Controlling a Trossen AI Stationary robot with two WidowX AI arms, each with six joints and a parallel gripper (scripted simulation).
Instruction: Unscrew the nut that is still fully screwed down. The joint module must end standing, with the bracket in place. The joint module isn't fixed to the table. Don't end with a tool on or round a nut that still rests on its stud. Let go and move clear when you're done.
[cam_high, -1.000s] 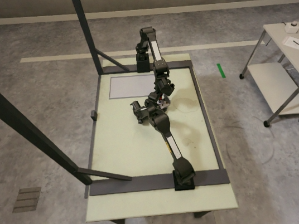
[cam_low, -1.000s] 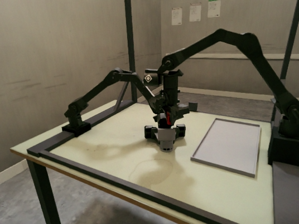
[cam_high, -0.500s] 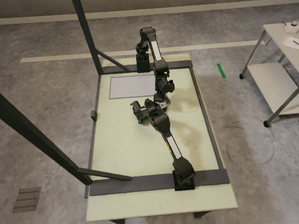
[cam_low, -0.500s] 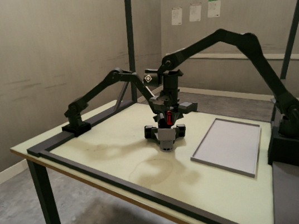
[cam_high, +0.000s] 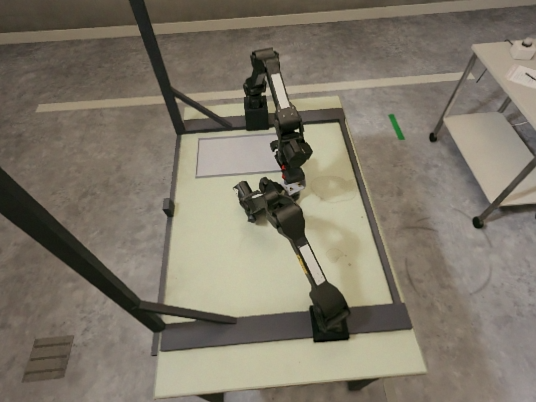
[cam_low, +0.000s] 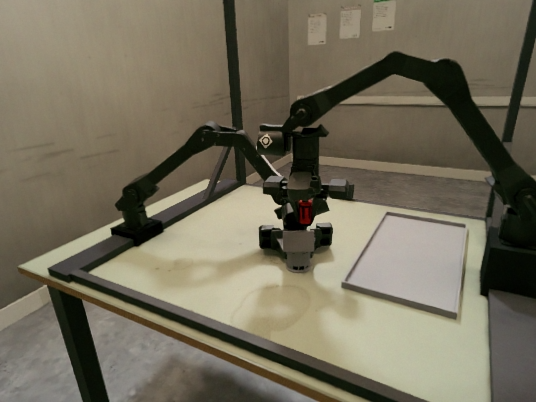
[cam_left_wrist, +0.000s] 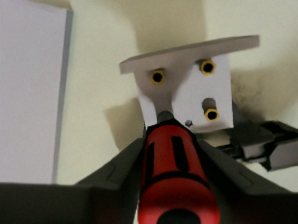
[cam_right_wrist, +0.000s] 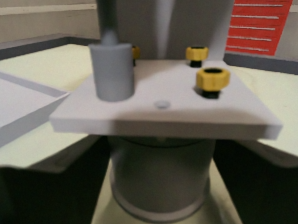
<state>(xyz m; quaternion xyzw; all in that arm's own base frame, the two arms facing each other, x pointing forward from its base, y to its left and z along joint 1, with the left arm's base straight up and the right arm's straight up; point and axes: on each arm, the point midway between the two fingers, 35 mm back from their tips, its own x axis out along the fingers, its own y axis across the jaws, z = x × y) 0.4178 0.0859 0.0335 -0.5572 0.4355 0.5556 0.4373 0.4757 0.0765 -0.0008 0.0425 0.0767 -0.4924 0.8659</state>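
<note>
My left gripper is now 3 cm above the red-handled nut driver. Also, from my left hand: nut 1 cm ahead, 3 cm to the right, 7 cm below; pale bracket 2 cm ahead, 1 cm to the right, 7 cm below; grey joint module 2 cm ahead, 1 cm to the right, 11 cm below.
Now: the grey joint module 2 cm ahead of my right hand and 1 cm to the left of it. From my right hand the other things lie so: nut 4 cm above, 1 cm to the right, 1 cm ahead; pale bracket 4 cm above, 3 cm ahead, 1 cm to the left; red-handled nut driver 8 cm above, 2 cm to the left.
</note>
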